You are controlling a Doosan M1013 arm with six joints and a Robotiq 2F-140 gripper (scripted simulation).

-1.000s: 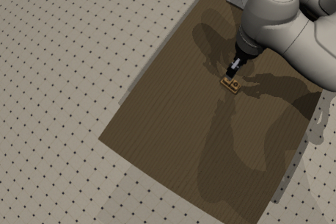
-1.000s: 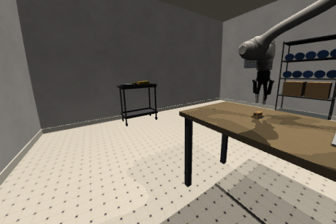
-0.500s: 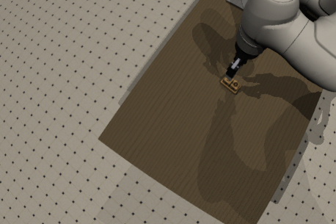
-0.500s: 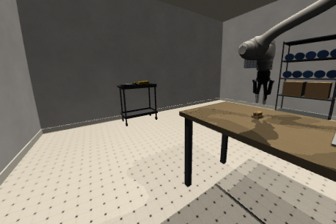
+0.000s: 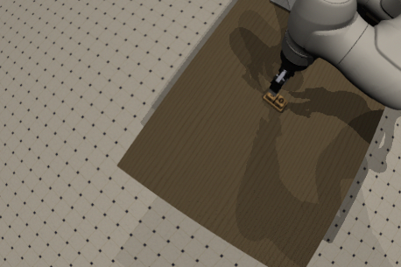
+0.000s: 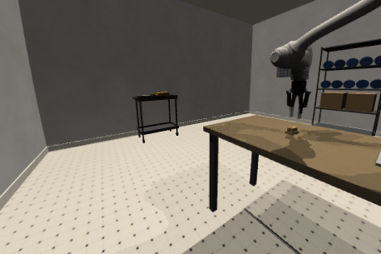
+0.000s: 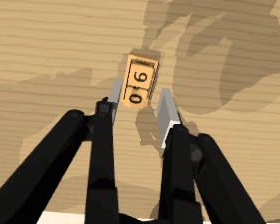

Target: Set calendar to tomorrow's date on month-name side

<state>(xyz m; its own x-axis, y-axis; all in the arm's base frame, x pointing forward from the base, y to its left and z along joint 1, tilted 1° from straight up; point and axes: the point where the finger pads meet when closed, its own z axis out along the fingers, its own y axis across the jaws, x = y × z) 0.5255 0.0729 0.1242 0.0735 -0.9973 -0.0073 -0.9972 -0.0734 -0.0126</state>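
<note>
My gripper is now 12 cm above the wooden calendar tray and 2 cm to the right of it.
</note>
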